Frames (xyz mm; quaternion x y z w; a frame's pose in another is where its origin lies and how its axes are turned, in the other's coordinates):
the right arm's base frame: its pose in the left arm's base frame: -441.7 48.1 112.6 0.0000 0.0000 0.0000 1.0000
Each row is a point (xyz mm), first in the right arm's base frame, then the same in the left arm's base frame.
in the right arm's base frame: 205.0 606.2 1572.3
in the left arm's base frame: -236.7 654.3 1684.9
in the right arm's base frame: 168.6 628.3 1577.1
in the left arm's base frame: -273.1 676.4 1689.7
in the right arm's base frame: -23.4 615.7 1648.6
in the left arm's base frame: -465.1 663.8 1761.2
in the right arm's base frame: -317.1 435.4 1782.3
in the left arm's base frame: -758.8 483.5 1894.9
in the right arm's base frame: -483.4 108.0 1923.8
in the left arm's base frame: -925.1 156.1 2036.4
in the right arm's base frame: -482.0 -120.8 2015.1
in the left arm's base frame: -923.7 -72.7 2127.7
